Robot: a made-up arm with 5 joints.
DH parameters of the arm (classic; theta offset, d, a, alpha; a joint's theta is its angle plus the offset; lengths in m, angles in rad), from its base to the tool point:
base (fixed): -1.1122 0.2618 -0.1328 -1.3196
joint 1: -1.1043 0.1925 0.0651 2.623
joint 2: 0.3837 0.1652 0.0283 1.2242
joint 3: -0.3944 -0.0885 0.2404 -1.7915
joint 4: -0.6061 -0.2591 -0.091 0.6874
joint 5: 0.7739 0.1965 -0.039 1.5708
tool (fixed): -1.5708 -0.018 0 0
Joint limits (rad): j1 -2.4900..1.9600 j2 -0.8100..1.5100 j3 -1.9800..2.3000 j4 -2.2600..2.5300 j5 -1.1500..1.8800
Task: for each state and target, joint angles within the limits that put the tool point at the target. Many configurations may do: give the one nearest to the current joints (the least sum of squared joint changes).
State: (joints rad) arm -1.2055 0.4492 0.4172 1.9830 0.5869
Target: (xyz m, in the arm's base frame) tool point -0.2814 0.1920 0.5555
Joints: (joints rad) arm -0.9486 -0.5206 0.8103 1.4917 0.4584
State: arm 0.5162 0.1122 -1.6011 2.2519 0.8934
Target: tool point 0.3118 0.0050 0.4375
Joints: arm -0.0789 0.4248 -0.9758 2.2116 0.9116
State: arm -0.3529 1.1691 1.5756 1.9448 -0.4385
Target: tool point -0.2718 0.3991 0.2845
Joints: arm -0.5442 1.3734 1.5971 1.4296 -0.5881
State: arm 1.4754 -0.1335 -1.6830 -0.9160 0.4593
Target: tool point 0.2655 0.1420 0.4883
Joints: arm 1.9405 -0.8100 -1.4747 -1.5506 0.3224
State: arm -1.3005 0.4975 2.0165 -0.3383 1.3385
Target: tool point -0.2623 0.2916 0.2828
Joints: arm -0.9324 0.2130 2.2140 0.5211 1.4423
